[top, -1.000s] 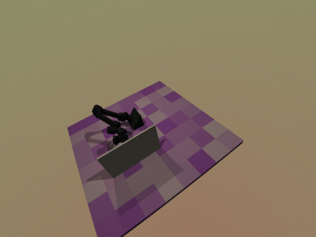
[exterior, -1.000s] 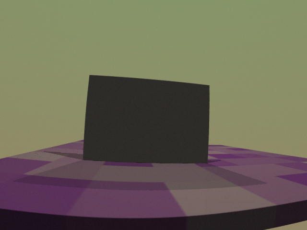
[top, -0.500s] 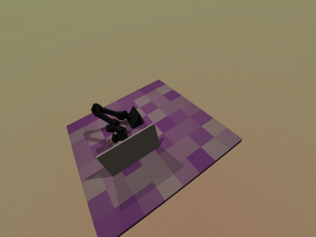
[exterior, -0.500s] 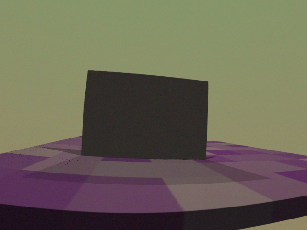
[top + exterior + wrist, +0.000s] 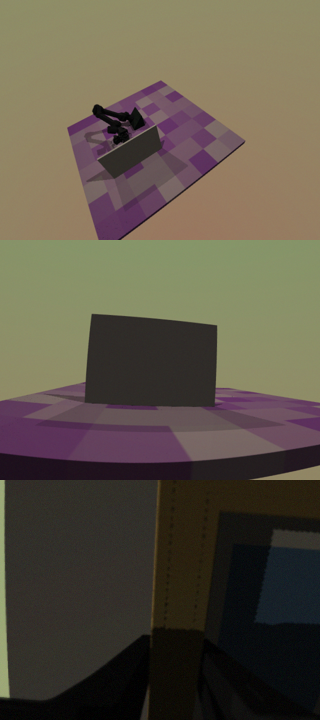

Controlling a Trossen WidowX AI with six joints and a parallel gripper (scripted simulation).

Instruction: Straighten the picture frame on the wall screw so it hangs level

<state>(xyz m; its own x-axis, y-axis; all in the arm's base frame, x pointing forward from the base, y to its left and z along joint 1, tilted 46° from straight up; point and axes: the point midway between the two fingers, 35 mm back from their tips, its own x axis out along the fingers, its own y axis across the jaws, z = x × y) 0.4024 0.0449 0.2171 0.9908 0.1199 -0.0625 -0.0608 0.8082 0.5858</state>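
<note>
My gripper tip is now 50 mm above the picture frame and 10 mm short of it. Also, from my gripper tip: wall panel: 60 mm below, 20 mm ahead, 10 mm to the left.
</note>
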